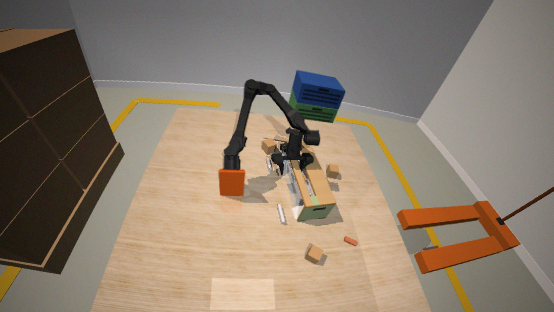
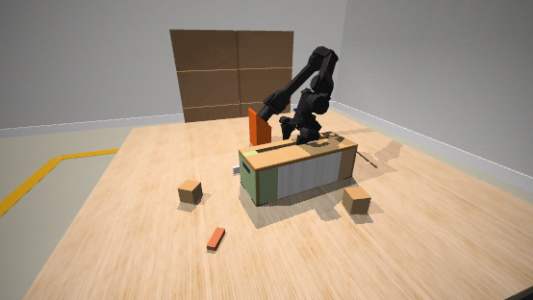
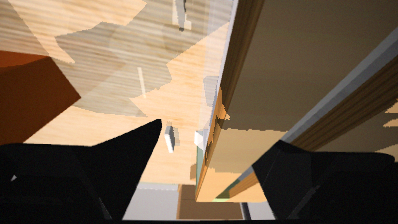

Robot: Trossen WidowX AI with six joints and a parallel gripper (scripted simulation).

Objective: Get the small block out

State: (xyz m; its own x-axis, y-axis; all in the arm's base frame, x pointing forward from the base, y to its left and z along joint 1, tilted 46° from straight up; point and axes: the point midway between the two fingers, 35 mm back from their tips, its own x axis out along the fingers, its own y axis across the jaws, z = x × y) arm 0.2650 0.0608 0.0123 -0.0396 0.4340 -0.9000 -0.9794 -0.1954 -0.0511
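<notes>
Right now my gripper tip is 40 mm short of the long box and 20 mm above it.
</notes>
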